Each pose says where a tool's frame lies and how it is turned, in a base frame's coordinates. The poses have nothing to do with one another.
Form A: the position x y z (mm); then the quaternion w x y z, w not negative.
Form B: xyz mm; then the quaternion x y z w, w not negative. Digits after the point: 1 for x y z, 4 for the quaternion.
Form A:
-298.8 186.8 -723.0 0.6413 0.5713 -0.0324 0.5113
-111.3 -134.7 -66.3 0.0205 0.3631 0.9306 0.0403
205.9 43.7 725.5 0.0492 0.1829 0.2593 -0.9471
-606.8 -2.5 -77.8 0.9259 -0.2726 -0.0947 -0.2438
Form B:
-298.8 186.8 -723.0 0.5713 -0.0324 0.5113 0.6413
-111.3 -134.7 -66.3 0.3631 0.9306 0.0403 0.0205
205.9 43.7 725.5 0.1829 0.2593 -0.9471 0.0492
-606.8 -2.5 -77.8 -0.2726 -0.0947 -0.2438 0.9259

